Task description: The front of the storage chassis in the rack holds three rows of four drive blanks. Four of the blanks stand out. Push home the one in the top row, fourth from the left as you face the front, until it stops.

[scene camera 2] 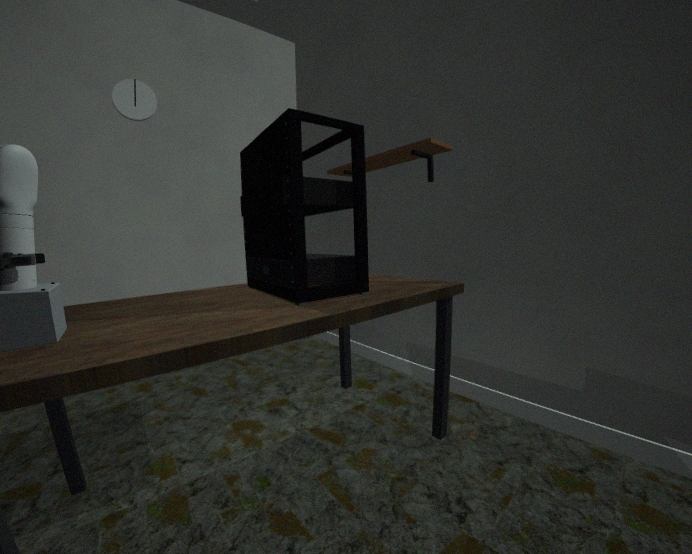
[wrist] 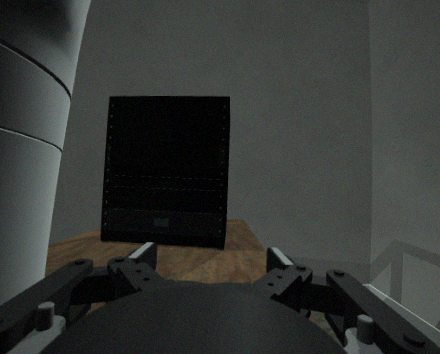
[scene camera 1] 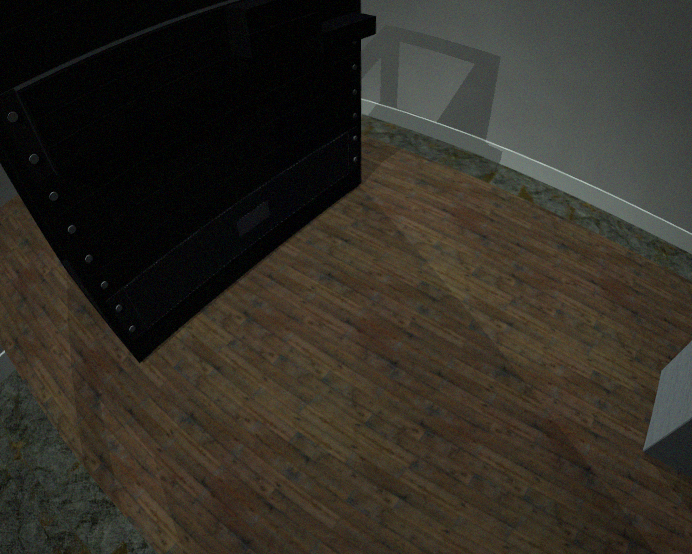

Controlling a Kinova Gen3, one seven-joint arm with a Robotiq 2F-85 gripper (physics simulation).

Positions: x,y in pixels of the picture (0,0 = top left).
black rack: scene camera 2; wrist; scene camera 1 162,157
same spot on black rack: (wrist: 148,138) = (scene camera 2: 254,183)
